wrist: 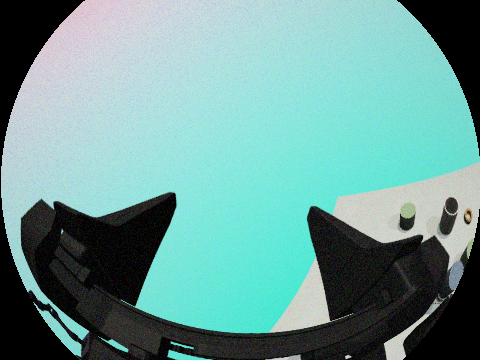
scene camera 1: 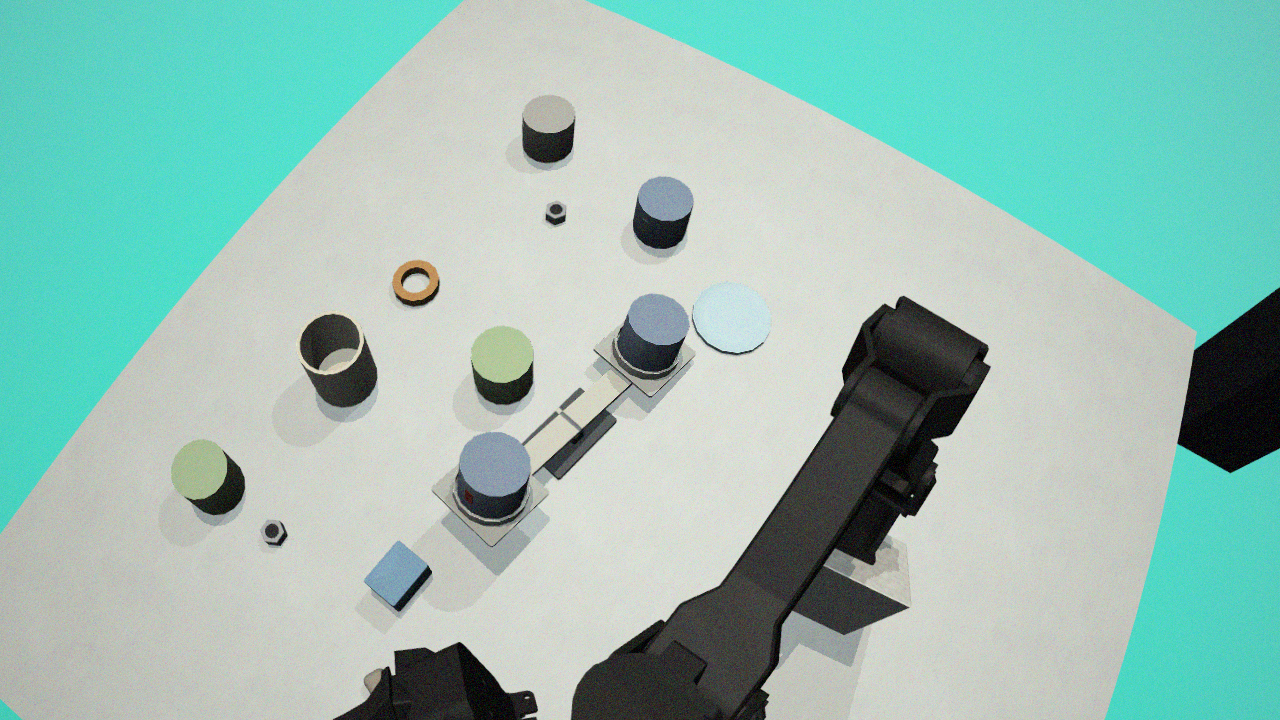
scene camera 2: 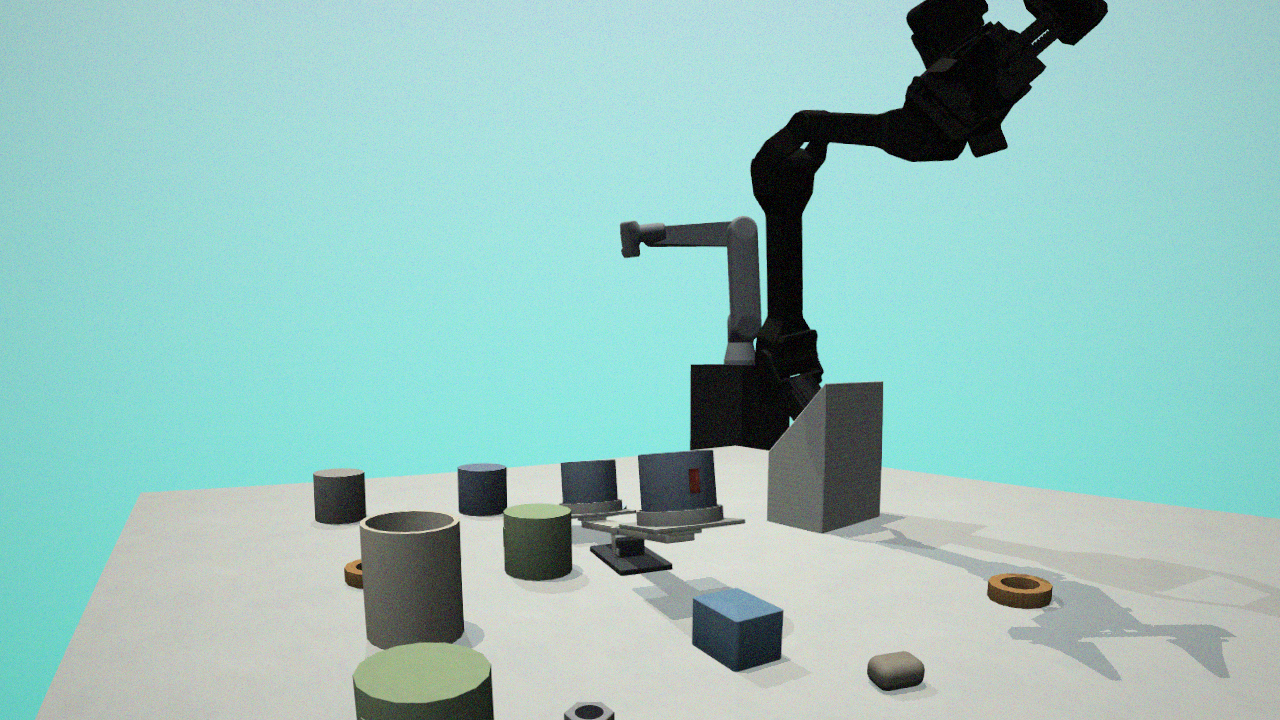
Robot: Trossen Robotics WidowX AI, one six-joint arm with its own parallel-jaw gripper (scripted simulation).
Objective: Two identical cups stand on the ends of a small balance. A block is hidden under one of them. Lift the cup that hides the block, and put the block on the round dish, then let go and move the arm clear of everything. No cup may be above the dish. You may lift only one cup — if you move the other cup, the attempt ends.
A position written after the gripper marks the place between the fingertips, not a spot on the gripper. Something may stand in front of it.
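Gripper [wrist: 243, 207] open, holding nothing. Blue block [scene camera 2: 739, 630], also in scene camera 1 [scene camera 1: 397, 577]; the wrist view misses it, hidden by the gripper. Cup [scene camera 1: 494, 469]. Cup [scene camera 1: 656, 325]. Cup [scene camera 1: 663, 207].
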